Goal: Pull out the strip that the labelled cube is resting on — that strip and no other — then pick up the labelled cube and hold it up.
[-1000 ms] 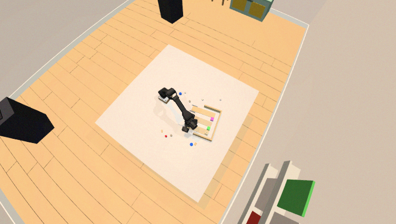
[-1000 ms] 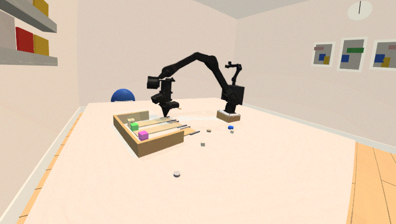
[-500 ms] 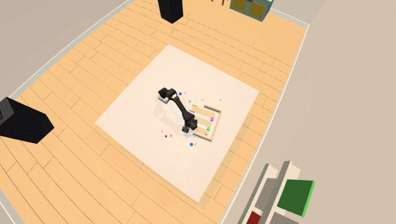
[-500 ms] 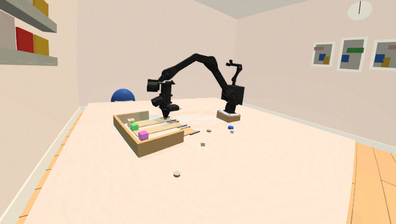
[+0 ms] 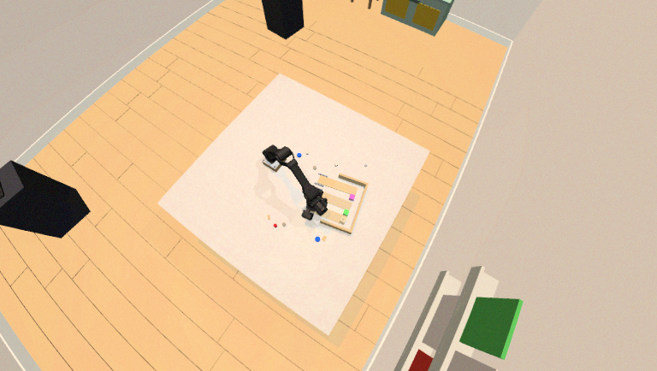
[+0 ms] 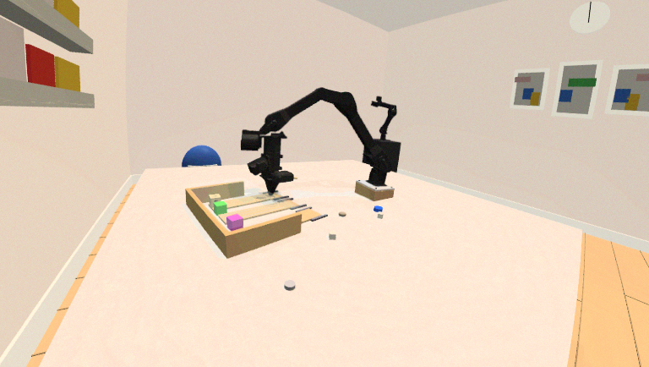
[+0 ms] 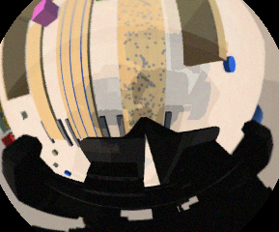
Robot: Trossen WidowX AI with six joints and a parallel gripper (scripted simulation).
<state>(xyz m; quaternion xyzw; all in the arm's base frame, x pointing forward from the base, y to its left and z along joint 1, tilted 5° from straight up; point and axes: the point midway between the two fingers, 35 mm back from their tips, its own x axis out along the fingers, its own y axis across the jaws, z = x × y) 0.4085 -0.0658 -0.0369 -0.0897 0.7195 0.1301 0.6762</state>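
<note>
The speckled strip lies 9 cm ahead of my gripper tip and 3 cm to the left of it. Also, from my gripper tip: labelled cube: 19 cm ahead, 5 cm to the left, 1 cm above; then grey disc: 44 cm to the left, 7 cm ahead; then red piece: 23 cm to the right, 10 cm behind, 1 cm above.
</note>
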